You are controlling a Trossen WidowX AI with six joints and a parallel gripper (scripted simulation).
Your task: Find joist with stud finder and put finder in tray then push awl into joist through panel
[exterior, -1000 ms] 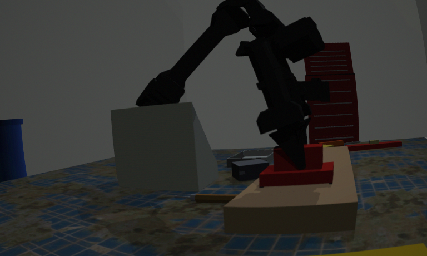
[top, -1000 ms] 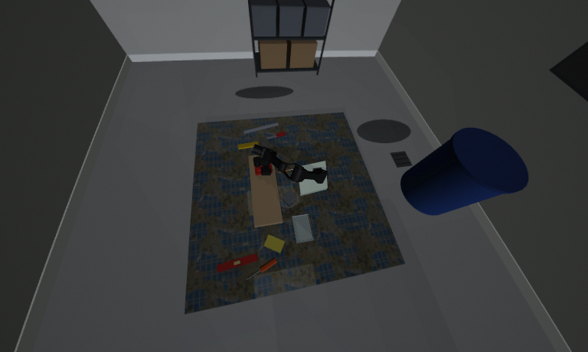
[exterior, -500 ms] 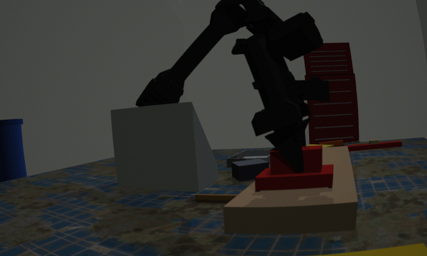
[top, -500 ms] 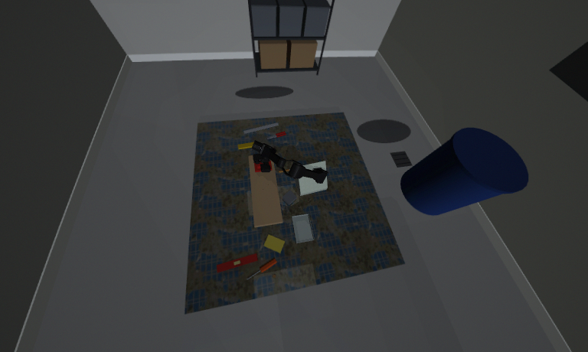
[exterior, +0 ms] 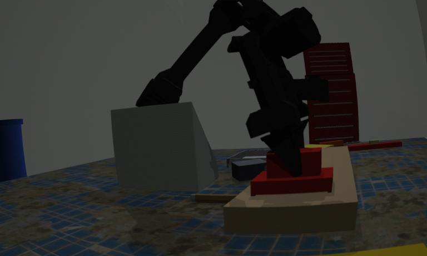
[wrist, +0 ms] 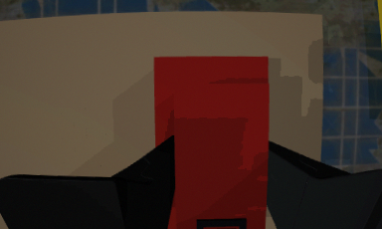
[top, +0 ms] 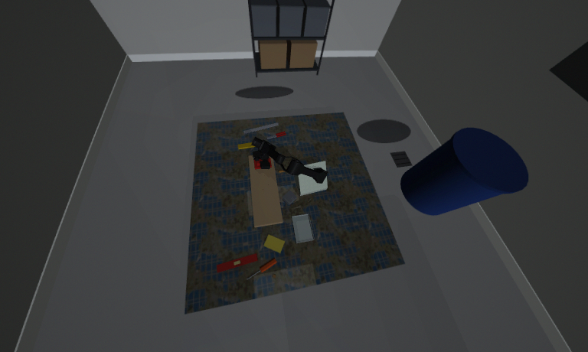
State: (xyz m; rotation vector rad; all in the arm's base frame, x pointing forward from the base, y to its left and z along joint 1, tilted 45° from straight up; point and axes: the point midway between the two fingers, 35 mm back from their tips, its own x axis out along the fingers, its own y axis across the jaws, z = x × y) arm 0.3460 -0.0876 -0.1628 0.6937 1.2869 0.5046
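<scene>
Now: the grey tray 50 cm to the left of my gripper tip, 19 cm behind it and 5 cm below it. Round my gripper tip: yellow bar: 21 cm to the right, 8 cm ahead, 6 cm below; red stud finder: 2 cm behind, 2 cm above; awl: 19 cm behind, 6 cm to the left, 6 cm below.
</scene>
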